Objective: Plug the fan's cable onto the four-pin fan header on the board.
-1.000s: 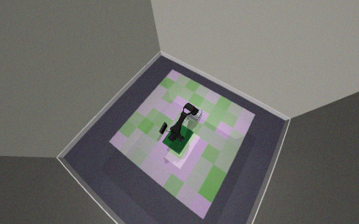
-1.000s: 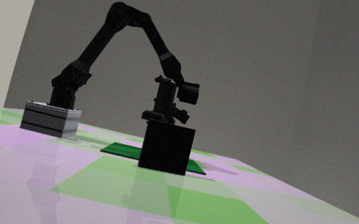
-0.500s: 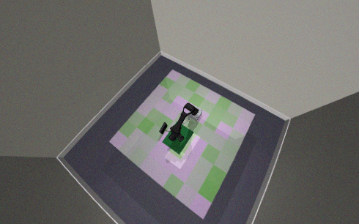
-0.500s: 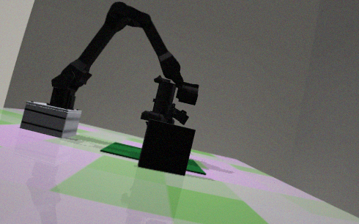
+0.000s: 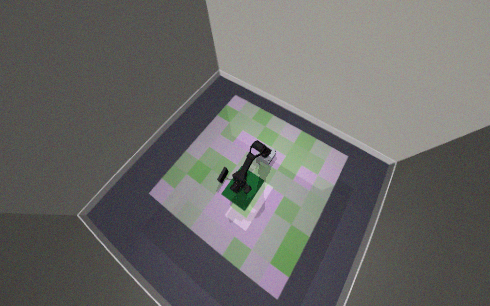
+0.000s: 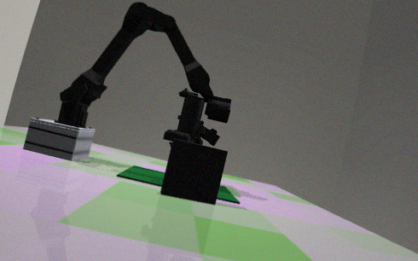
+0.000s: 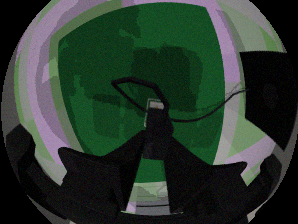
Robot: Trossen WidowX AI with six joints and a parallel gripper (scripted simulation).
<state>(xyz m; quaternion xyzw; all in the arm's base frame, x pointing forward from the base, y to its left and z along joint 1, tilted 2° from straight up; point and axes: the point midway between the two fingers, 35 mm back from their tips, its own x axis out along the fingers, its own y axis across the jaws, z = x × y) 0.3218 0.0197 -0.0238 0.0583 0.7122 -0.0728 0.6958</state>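
The green board lies 10 mm ahead of my gripper tip, 20 mm to the left of it and 50 mm below it. The rest, counted from my gripper tip: black fan: 50 mm ahead, 160 mm to the right, 20 mm above; then fan plug: 10 mm ahead, 10 mm above.
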